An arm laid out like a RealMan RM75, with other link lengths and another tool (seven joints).
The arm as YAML. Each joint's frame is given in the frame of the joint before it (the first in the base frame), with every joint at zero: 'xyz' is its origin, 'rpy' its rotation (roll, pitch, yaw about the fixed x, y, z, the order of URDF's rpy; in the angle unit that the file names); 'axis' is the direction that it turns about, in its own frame. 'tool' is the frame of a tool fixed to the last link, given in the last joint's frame.
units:
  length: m
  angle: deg
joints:
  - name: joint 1
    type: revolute
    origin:
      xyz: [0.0, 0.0, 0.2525]
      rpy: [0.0, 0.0, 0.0]
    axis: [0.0, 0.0, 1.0]
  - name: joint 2
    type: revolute
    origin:
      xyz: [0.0, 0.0, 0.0]
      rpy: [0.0, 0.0, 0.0]
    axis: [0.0, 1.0, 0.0]
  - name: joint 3
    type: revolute
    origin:
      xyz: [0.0, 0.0, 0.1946]
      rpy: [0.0, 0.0, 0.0]
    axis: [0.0, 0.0, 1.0]
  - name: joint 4
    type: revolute
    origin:
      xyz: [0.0, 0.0, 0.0]
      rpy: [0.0, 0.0, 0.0]
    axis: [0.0, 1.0, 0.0]
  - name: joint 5
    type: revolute
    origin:
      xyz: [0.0, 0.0, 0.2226]
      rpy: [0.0, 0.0, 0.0]
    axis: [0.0, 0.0, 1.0]
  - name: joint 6
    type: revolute
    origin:
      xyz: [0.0, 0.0, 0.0]
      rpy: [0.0, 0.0, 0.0]
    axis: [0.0, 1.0, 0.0]
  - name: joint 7
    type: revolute
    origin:
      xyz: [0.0, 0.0, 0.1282]
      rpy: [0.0, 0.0, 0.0]
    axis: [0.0, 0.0, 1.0]
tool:
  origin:
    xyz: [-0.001, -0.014, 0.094]
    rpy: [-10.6, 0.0, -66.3]
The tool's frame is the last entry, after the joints.
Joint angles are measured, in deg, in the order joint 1, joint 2, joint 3, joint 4, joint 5, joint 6, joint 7. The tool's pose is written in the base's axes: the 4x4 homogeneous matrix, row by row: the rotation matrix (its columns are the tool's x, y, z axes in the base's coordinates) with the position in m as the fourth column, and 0 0 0 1 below. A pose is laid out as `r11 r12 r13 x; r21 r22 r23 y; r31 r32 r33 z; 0 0 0 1`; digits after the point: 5 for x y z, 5 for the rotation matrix.
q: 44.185 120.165 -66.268 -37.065 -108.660 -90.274 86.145
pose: 0.49735 0.84850 -0.18080 0.09139; 0.81946 -0.52789 -0.22321 0.31795; -0.28484 -0.03714 -0.95786 -0.09769; 0 0 0 1
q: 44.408 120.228 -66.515 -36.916 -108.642 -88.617 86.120
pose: 0.50318 0.84662 -0.17332 0.09187; 0.82335 -0.53058 -0.20145 0.32320; -0.26251 -0.04133 -0.96404 -0.09973; 0 0 0 1
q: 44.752 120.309 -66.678 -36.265 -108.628 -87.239 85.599
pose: 0.50480 0.84684 -0.16745 0.09274; 0.82726 -0.52999 -0.18642 0.32661; -0.24662 -0.04442 -0.96809 -0.10252; 0 0 0 1
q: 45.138 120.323 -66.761 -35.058 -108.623 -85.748 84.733
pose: 0.50855 0.84585 -0.16097 0.09547; 0.82958 -0.53140 -0.17150 0.32967; -0.23061 -0.04632 -0.97194 -0.10598; 0 0 0 1
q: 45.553 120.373 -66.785 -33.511 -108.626 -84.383 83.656
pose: 0.51236 0.84463 -0.15524 0.09890; 0.83047 -0.53333 -0.16084 0.33135; -0.21865 -0.04651 -0.97470 -0.11017; 0 0 0 1
